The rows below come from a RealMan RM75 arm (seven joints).
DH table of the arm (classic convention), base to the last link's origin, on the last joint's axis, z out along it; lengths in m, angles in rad. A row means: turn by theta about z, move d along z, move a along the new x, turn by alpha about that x. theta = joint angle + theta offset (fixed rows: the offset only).
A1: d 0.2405; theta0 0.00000; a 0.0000; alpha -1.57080
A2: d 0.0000; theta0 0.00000; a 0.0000; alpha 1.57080
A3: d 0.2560; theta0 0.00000; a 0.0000; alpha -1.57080
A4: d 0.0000; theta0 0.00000; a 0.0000; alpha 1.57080
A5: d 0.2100; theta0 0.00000; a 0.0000; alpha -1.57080
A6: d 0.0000; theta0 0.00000; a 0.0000; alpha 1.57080
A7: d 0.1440; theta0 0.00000; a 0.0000; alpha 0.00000
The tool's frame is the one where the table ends.
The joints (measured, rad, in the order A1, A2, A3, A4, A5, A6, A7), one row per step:
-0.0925 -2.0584 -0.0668 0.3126 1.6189 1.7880 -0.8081
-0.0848 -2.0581 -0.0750 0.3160 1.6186 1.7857 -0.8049
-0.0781 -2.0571 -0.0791 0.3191 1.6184 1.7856 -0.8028
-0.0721 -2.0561 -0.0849 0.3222 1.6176 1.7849 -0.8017
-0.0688 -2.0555 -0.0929 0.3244 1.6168 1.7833 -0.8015
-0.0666 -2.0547 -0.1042 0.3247 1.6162 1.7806 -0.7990
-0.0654 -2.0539 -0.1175 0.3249 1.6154 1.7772 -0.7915
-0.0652 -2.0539 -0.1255 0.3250 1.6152 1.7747 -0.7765
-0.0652 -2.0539 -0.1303 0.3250 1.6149 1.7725 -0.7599
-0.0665 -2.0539 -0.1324 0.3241 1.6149 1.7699 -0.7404
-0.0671 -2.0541 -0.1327 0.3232 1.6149 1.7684 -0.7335
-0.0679 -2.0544 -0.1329 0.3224 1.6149 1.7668 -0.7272
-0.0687 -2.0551 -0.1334 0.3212 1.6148 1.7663 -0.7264
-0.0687 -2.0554 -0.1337 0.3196 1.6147 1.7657 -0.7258
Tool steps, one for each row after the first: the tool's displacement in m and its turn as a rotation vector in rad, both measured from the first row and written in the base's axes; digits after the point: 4 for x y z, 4 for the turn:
-0.0024 -0.0034 0.0017 0.0082 0.0061 0.0142
-0.0041 -0.0063 0.0032 0.0128 0.0119 0.0233
-0.0058 -0.0090 0.0049 0.0190 0.0166 0.0331
-0.0073 -0.0107 0.0066 0.0267 0.0190 0.0421
-0.0090 -0.0122 0.0083 0.0375 0.0216 0.0526
-0.0106 -0.0134 0.0103 0.0513 0.0288 0.0641
-0.0116 -0.0139 0.0113 0.0617 0.0427 0.0718
-0.0122 -0.0142 0.0118 0.0698 0.0583 0.0776
-0.0124 -0.0137 0.0118 0.0759 0.0760 0.0812
-0.0125 -0.0134 0.0116 0.0775 0.0815 0.0827
-0.0126 -0.0130 0.0113 0.0788 0.0864 0.0840
-0.0124 -0.0127 0.0109 0.0793 0.0852 0.0840
-0.0124 -0.0127 0.0105 0.0796 0.0838 0.0846

